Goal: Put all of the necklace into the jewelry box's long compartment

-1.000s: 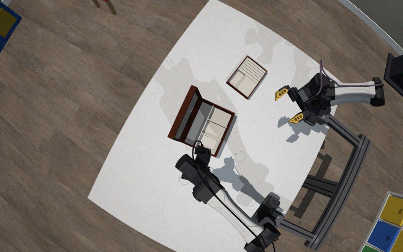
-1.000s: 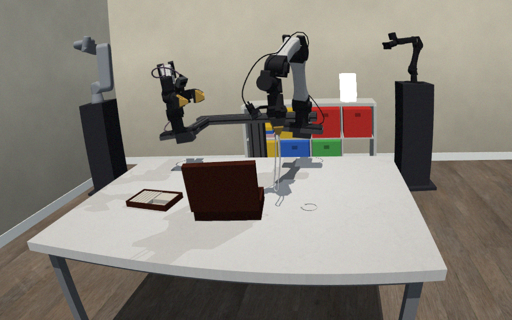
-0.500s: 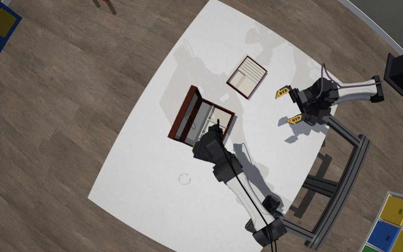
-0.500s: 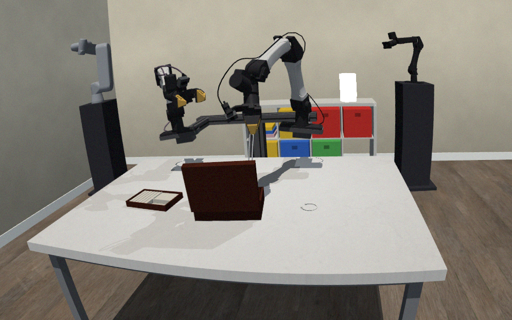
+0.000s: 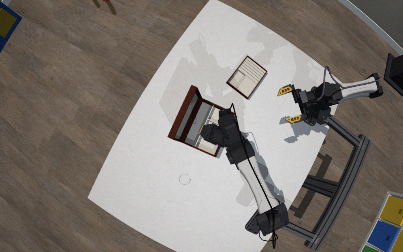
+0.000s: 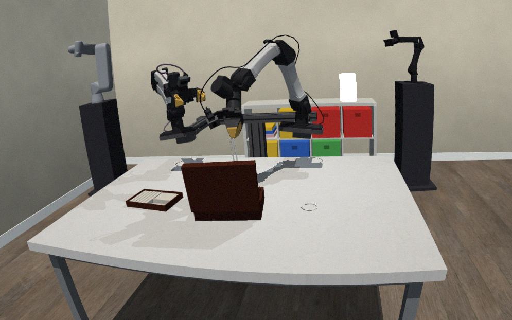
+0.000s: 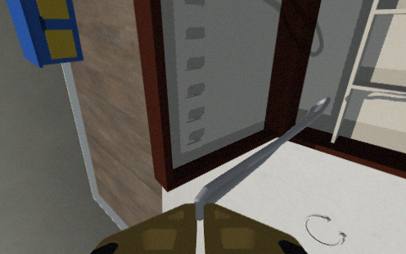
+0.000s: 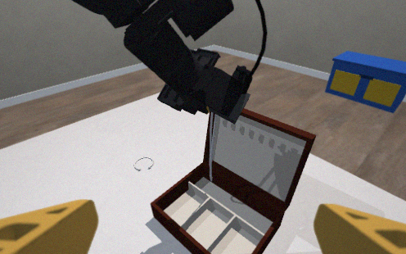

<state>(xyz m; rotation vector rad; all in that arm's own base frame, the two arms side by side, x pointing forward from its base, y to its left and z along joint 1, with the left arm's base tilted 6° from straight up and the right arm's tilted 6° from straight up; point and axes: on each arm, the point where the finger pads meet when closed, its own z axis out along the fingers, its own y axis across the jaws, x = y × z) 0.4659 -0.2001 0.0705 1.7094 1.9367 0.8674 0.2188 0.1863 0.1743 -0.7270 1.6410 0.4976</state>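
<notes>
The jewelry box is 180 mm below my left hand and 40 mm to the right of it. From my left hand the other things lie so: shallow tray 410 mm to the right, 290 mm below, 90 mm behind.
</notes>
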